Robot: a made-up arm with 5 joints. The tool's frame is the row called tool.
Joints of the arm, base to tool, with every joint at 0 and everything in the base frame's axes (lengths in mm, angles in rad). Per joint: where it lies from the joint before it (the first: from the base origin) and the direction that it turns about. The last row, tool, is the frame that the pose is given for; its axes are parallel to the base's.
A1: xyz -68 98.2 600 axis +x
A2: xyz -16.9 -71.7 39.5 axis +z
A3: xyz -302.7 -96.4 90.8 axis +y
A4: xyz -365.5 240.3 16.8 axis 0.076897 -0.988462 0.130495
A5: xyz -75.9 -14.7 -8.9 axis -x
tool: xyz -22.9 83 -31.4
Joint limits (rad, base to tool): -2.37..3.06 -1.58..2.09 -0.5..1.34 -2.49..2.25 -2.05..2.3
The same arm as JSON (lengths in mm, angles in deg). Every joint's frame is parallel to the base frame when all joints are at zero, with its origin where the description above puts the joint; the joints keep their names.
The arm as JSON. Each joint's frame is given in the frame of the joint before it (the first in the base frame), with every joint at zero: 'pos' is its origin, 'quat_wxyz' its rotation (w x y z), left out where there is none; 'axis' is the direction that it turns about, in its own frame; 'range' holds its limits. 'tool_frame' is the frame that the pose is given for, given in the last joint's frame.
{"length_unit": "mm", "angle_unit": "deg", "joints": [{"joint": "A1", "pos": [-68.0, 98.2, 600.0], "axis": "+x", "range": [-135.79, 175.33]}, {"joint": "A2", "pos": [-16.9, -71.7, 39.5], "axis": "+z", "range": [-90.53, 119.75]}, {"joint": "A3", "pos": [-302.7, -96.4, 90.8], "axis": "+y", "range": [-28.65, 76.78]}, {"joint": "A4", "pos": [-365.5, 240.3, 16.8], "axis": [0.076897, -0.988462, 0.130495], "range": [-142.67, 128.92]}, {"joint": "A5", "pos": [-75.9, -14.7, -8.9], "axis": "-x", "range": [-117.46, 131.78]}], "tool_frame": {"pos": [-22.9, 83.0, -31.4]}}
